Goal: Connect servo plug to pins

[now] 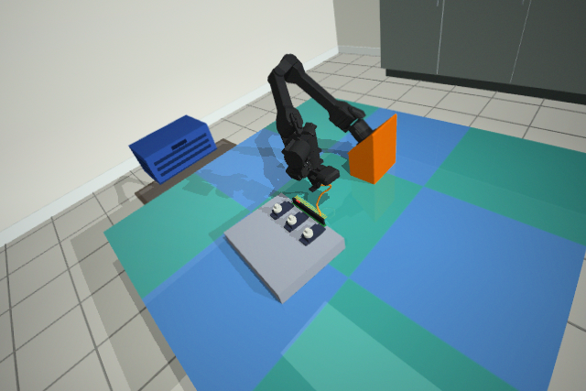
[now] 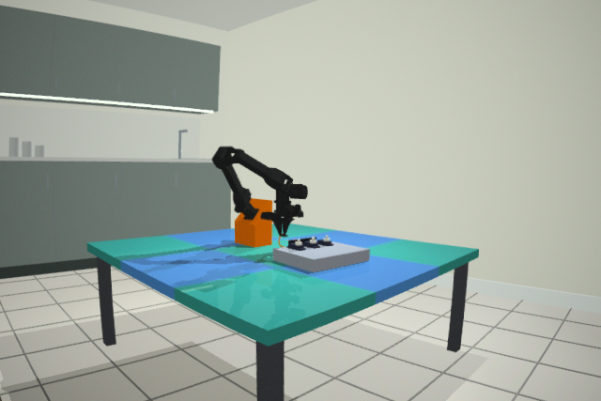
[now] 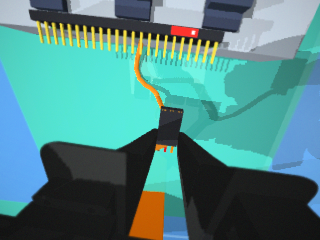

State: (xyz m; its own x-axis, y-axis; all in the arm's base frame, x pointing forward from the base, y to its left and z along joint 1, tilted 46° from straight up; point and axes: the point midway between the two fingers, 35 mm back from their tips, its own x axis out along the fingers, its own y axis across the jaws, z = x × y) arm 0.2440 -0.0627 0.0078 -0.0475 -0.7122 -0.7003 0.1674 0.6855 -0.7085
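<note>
Right now the red band is 80 mm ahead of my gripper tip, 10 mm to the right of it and 10 mm below it. Round my gripper tip: grey printed holder (240 mm ahead, 60 mm below).
</note>
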